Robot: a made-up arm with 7 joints. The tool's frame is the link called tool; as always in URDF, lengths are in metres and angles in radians. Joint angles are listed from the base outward.
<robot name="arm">
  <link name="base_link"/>
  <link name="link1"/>
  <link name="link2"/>
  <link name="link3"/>
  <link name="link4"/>
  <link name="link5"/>
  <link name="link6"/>
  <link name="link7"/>
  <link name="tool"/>
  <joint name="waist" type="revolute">
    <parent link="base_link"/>
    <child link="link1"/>
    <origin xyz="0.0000 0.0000 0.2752" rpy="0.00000 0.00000 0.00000"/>
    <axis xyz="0 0 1"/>
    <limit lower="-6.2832" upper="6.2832"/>
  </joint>
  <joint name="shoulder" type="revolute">
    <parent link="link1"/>
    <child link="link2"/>
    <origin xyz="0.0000 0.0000 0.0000" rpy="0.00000 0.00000 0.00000"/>
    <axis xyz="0 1 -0.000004"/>
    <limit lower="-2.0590" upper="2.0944"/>
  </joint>
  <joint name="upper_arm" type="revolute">
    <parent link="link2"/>
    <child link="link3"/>
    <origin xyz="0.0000 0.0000 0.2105" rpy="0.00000 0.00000 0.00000"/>
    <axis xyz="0 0 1"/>
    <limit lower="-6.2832" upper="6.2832"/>
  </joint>
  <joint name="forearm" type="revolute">
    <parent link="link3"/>
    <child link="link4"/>
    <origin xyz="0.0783 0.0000 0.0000" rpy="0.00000 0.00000 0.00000"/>
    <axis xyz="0 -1 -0.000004"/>
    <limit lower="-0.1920" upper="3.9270"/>
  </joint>
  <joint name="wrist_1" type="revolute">
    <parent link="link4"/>
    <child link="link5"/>
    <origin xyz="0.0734 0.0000 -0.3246" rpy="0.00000 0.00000 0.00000"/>
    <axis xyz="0 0.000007 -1"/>
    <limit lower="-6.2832" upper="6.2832"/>
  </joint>
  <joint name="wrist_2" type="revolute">
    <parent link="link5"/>
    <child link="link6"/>
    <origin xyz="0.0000 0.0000 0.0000" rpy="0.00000 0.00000 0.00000"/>
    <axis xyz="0 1 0.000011"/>
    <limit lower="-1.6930" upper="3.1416"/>
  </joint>
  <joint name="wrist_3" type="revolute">
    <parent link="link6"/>
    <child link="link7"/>
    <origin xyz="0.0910 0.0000 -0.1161" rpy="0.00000 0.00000 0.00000"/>
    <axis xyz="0 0.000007 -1"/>
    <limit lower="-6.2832" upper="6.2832"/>
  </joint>
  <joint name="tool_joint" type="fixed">
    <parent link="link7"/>
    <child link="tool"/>
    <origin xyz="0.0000 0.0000 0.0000" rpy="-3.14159 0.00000 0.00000"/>
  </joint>
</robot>
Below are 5 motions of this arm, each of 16 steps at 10 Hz.
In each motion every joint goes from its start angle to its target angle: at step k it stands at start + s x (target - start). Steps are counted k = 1, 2, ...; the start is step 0. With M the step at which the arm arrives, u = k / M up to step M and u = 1 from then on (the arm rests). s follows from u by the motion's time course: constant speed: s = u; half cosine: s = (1 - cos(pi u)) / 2; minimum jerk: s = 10 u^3 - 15 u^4 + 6 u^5.
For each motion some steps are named. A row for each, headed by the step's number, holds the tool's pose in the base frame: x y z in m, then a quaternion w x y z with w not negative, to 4 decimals.
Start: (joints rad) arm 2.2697 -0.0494 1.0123 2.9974 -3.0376 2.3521 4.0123
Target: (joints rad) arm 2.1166 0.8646 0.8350 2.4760 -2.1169 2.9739 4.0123
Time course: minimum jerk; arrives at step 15
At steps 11, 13, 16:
11: -0.2356 0.3554 0.5405 0.5352 -0.1068 0.8055 -0.2311
13: -0.2513 0.3715 0.4792 0.5379 -0.1356 0.7703 -0.3144
16: -0.2536 0.3737 0.4676 0.5379 -0.1404 0.7628 -0.3302

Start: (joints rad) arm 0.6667 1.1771 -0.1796 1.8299 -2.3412 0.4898 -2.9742
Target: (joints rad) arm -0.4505 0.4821 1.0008 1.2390 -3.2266 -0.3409 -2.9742
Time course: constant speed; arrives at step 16
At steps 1, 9, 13, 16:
1: 0.4728 0.2814 -0.0463 0.1795 -0.8452 0.1798 -0.4703
9: 0.4237 0.2814 0.0769 0.2967 -0.9067 0.1001 -0.2827
13: 0.3954 0.2582 0.1488 0.3023 -0.9197 -0.0197 -0.2497
16: 0.3709 0.2289 0.1877 0.2548 -0.9292 -0.1249 -0.2368

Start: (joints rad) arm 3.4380 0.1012 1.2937 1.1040 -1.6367 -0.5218 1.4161
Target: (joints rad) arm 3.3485 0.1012 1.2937 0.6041 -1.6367 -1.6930 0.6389
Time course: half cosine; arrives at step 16
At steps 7, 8, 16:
7: 0.1338 -0.3667 0.3465 0.0795 0.7735 -0.2374 0.5823
8: 0.1289 -0.3480 0.3442 0.0517 0.7693 -0.1926 0.6070
16: 0.0788 -0.2662 0.3450 0.0389 -0.6471 -0.0003 -0.7614

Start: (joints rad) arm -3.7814 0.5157 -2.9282 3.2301 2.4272 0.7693 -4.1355
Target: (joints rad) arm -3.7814 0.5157 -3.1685 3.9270 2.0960 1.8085 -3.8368
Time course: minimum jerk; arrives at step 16
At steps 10, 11, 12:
10: -0.3348 0.3493 0.5593 0.4822 -0.8689 0.0220 -0.1095
11: -0.3190 0.3569 0.5246 0.4496 -0.8746 0.0514 -0.1742
12: -0.3039 0.3610 0.4984 0.4238 -0.8737 0.0763 -0.2261

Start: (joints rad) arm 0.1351 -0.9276 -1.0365 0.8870 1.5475 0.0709 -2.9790
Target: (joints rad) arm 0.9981 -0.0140 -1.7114 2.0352 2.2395 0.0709 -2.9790
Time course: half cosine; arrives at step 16
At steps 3, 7, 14, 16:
3: 0.1794 -0.4451 0.4035 0.3974 0.7168 0.0215 0.5726
7: 0.2128 -0.4851 0.4453 0.4313 0.7068 -0.0312 0.5598
14: 0.3030 -0.3805 0.6837 0.5537 0.5274 0.0151 0.6443
16: 0.3082 -0.3602 0.7039 0.5586 0.5068 0.0243 0.6561

